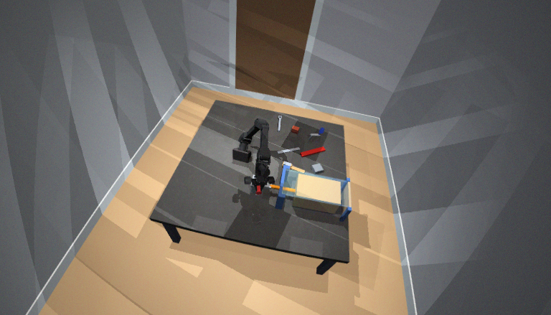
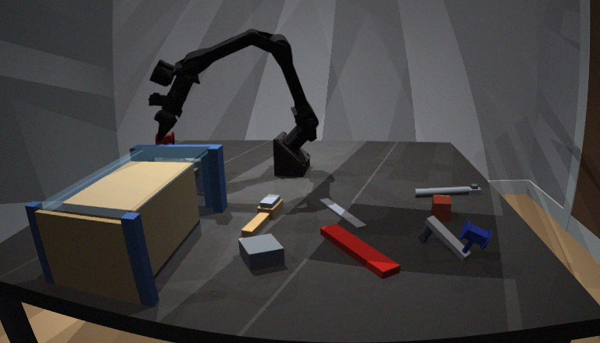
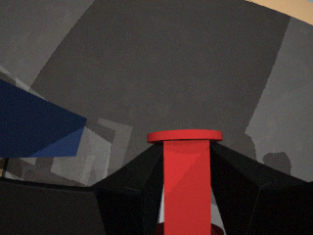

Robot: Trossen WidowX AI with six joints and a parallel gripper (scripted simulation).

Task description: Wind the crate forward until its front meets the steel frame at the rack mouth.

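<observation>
The red spool-shaped grip lies 2 cm to the left of my gripper tip and 1 cm below it. The rest, counted from my gripper tip: grey winch (3 cm behind, 11 cm to the left, 12 cm below); clear-panelled cubby (39 cm ahead, 7 cm to the left, 3 cm below); wooden-handled tool (24 cm ahead, 34 cm to the left, 13 cm below).
</observation>
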